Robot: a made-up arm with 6 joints. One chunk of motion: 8 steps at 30 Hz.
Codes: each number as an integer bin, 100 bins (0 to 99) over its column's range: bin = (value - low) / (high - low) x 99, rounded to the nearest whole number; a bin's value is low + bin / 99 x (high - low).
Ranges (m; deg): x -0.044..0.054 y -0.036..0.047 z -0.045..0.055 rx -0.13..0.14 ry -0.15..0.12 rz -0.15..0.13
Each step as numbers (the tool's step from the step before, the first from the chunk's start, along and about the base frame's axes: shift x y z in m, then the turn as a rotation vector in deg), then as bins.
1 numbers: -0.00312 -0.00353 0.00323 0.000 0.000 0.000
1 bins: 41 39 48 48 55 53
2 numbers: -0.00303 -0.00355 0.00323 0.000 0.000 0.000
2 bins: 41 39 48 48 55 53
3 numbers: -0.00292 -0.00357 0.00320 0.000 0.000 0.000
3 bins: 41 39 48 48 55 53
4 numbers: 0.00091 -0.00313 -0.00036 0.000 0.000 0.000
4 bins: 45 39 44 48 55 53
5 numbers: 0.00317 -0.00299 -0.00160 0.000 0.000 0.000
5 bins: 48 39 43 48 55 53
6 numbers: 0.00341 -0.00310 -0.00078 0.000 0.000 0.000
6 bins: 48 39 44 48 55 53
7 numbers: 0.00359 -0.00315 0.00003 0.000 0.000 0.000
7 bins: 48 39 45 48 55 53
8 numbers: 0.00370 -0.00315 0.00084 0.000 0.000 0.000
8 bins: 48 39 45 48 55 53
